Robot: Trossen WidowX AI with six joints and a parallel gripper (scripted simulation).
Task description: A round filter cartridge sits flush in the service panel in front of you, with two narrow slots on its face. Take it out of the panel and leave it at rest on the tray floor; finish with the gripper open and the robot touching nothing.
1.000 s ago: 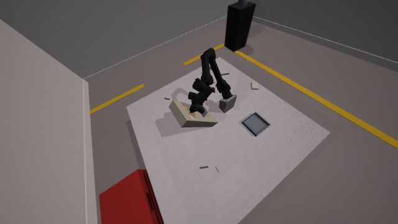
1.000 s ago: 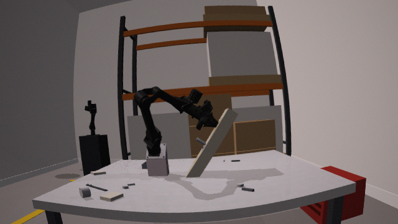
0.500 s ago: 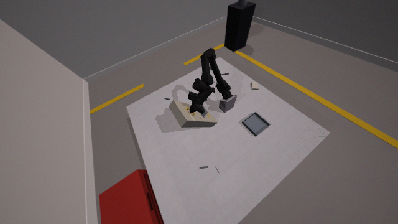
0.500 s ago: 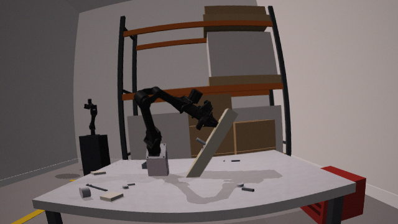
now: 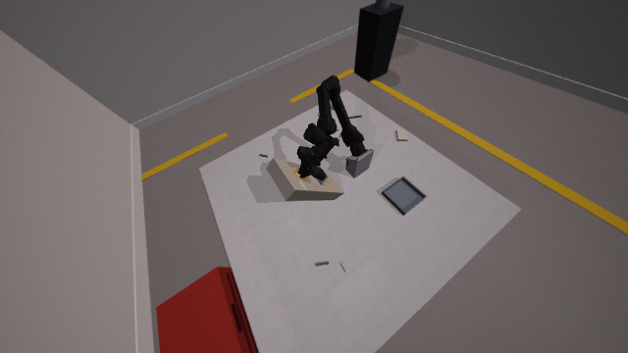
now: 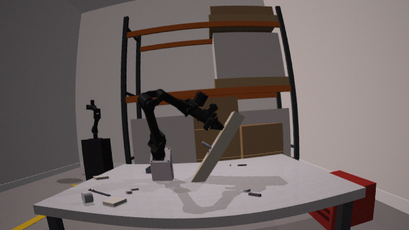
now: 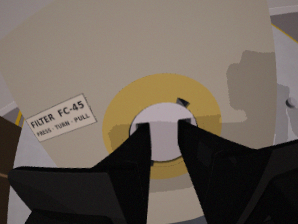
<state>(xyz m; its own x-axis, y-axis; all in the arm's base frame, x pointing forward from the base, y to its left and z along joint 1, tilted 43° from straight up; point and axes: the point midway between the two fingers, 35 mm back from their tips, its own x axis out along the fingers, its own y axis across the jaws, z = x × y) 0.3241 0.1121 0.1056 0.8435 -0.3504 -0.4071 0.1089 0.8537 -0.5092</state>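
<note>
My gripper tip is now 10 mm short of the round filter cartridge and 10 mm above it. Also, from my gripper tip: dark-rimmed tray (430 mm behind, 270 mm to the left, 250 mm below); service panel (40 mm behind, 80 mm below).
</note>
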